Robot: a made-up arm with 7 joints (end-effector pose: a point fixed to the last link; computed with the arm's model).
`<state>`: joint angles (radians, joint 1 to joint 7).
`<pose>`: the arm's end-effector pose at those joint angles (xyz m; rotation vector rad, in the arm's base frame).
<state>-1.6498 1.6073 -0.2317 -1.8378 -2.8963 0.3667 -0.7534</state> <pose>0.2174 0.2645 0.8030 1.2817 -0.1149 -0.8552</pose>
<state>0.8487 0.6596 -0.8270 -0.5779 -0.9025 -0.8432 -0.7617</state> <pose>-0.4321 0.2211 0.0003 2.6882 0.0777 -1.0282</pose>
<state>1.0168 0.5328 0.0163 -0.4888 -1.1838 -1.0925 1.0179</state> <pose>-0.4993 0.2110 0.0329 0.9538 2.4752 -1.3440</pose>
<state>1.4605 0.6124 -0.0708 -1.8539 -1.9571 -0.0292 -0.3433</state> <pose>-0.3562 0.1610 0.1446 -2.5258 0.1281 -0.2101</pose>
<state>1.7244 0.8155 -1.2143 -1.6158 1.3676 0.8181 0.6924</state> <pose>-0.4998 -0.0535 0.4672 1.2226 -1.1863 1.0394</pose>
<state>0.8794 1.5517 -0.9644 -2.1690 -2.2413 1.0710 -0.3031</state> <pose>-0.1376 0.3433 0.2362 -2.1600 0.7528 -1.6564</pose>
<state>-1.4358 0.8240 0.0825 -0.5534 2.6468 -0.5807 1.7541</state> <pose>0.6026 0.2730 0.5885 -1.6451 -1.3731 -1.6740</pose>
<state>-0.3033 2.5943 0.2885 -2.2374 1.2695 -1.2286 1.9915</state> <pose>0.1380 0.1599 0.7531 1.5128 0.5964 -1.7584</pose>
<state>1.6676 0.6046 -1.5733 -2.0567 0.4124 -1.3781 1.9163</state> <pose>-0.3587 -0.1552 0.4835 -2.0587 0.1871 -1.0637</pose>
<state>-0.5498 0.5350 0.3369 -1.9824 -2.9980 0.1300 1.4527</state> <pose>0.4036 0.2024 0.3148 0.9730 0.4253 2.5993</pose>
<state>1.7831 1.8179 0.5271 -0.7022 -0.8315 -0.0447 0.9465</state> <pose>-0.0472 0.7003 0.5297 -1.4580 -1.3756 -0.5092</pose>
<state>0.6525 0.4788 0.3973 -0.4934 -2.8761 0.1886 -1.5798</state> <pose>-0.2961 0.2972 -0.1145 -1.2552 1.8624 0.4925</pose>
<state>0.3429 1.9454 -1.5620 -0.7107 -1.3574 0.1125 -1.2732</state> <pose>-0.0808 0.6849 0.5339 -0.8360 1.8151 1.0517</pose>
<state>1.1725 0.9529 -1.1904 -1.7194 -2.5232 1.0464 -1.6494</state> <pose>-0.4193 0.1197 0.1637 -1.1444 1.5791 -1.3107</pose>
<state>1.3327 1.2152 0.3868 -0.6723 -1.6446 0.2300 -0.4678</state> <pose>-0.3320 0.5852 0.3653 -1.3148 0.1719 0.3688</pose>
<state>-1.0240 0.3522 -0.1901 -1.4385 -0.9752 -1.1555 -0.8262</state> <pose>0.5489 -0.0728 0.3211 0.9440 -1.3248 1.9258</pose>
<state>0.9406 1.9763 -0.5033 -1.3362 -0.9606 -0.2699 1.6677</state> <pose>0.0170 0.6521 0.4056 -1.7504 -1.9531 0.2101</pose>
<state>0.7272 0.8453 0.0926 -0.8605 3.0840 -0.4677 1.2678</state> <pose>-0.1877 0.4767 0.0239 -1.8069 -0.4501 0.4068</pose>
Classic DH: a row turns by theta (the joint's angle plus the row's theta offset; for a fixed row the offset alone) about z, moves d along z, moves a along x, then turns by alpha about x. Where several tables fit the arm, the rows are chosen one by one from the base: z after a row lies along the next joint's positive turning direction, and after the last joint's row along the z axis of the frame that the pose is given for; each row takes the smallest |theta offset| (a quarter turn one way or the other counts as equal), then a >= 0, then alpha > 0; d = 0 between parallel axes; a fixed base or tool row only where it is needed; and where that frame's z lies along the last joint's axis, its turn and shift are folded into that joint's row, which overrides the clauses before.
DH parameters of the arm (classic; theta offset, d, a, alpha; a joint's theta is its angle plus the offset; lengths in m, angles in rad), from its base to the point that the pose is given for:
base (fixed): 0 0.4161 0.019 -1.2217
joint 1: -1.5708 0.0177 0.0222 -1.5708
joint 2: 1.2217 -0.001 0.02 1.5708
joint 3: 1.5708 -0.461 0.037 -1.5708
joint 4: 0 -0.04 -0.029 1.5708
joint 5: 0 -0.209 -0.012 -1.5708
joint 6: 0 -0.026 0.016 1.5708
joint 7: -0.2235 -0.053 -0.0203 2.6987
tool (fixed): -2.6628 -0.0299 0 0

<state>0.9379 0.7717 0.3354 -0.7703 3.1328 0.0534 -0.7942</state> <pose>-0.3355 0.4358 0.0605 -1.2828 1.6464 0.5812</pose>
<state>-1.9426 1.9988 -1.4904 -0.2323 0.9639 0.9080 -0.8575</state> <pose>0.0393 0.6983 0.6154 0.3421 2.9233 1.0390</pose>
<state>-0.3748 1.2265 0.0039 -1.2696 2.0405 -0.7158 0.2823</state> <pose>0.3881 0.4651 0.3212 -0.2822 0.4540 0.0102</pose>
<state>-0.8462 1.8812 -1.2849 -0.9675 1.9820 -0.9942 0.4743</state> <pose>0.2193 0.6189 0.5016 0.3733 0.7409 0.7266</pose>
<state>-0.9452 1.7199 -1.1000 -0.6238 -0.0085 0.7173 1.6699</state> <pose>0.2329 0.6734 0.4706 -0.1776 1.6754 1.5326</pose>
